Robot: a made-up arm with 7 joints.
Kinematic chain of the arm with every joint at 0, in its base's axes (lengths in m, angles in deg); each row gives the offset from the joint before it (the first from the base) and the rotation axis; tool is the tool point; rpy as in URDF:
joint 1: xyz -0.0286 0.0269 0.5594 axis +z
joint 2: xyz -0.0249 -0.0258 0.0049 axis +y
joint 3: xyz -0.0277 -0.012 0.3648 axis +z
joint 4: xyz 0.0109 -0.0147 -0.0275 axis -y
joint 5: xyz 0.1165 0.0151 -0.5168 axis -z
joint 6: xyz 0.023 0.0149 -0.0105 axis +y
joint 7: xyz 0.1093 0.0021 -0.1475 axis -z
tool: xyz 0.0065 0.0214 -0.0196 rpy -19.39 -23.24 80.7
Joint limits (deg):
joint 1: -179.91..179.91
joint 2: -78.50..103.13
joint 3: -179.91..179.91
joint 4: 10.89..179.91
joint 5: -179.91..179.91
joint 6: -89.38..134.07
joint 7: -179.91..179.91
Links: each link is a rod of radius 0.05 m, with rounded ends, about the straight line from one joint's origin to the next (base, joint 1, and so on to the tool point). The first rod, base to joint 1, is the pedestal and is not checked.
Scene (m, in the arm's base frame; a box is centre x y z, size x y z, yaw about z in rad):
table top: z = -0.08
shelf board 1: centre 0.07 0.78 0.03 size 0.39 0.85 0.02 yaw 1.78
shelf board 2: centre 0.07 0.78 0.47 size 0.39 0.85 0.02 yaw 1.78
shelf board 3: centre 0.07 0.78 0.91 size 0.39 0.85 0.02 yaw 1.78
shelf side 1: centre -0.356 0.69 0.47 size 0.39 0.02 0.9 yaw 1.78
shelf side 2: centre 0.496 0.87 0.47 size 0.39 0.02 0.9 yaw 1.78
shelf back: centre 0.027 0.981 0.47 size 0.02 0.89 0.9 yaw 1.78
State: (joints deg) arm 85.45 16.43 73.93 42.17 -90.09 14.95 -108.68
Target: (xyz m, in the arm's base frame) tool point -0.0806 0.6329 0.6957
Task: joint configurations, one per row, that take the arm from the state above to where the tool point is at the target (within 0.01 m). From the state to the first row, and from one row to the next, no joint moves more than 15 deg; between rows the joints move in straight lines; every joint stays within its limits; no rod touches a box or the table.
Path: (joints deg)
1: 82.40 2.20 67.71 38.96 -86.71 28.26 -108.20
2: 79.35 -12.03 61.48 35.75 -83.33 41.56 -107.73
3: 76.31 -26.26 55.26 32.54 -79.96 54.87 -107.25
4: 73.26 -40.49 49.03 29.33 -76.58 68.17 -106.78
5: 70.21 -54.72 42.81 26.12 -73.20 81.48 -106.30
6: 66.37 -42.83 41.21 34.66 -77.54 67.43 -106.97
7: 62.53 -30.93 39.61 43.20 -81.87 53.38 -107.63
8: 58.68 -19.04 38.01 51.73 -86.21 39.32 -108.30
9: 54.84 -7.15 36.41 60.27 -90.54 25.27 -108.97

